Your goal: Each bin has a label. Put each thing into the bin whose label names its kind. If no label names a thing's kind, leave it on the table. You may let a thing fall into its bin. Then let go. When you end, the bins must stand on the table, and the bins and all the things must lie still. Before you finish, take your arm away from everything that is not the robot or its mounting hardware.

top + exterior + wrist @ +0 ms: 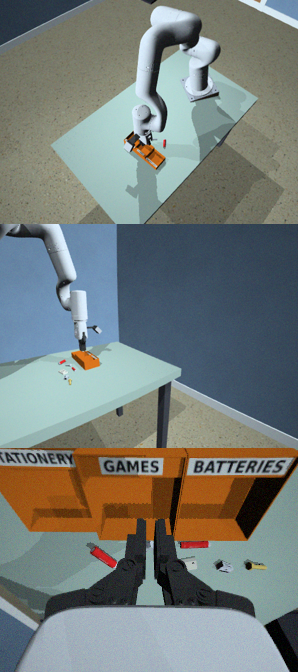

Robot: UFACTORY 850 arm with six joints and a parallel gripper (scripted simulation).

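The orange bin row lies 1 cm ahead of my hand, 1 cm to the left of it and 7 cm below it. From my hand the other things lie so: grey bolt: 9 cm behind, 1 cm to the left, 9 cm below; grey piece: 15 cm behind, 13 cm to the right, 9 cm below; white domino: 14 cm behind, 5 cm to the right, 9 cm below.
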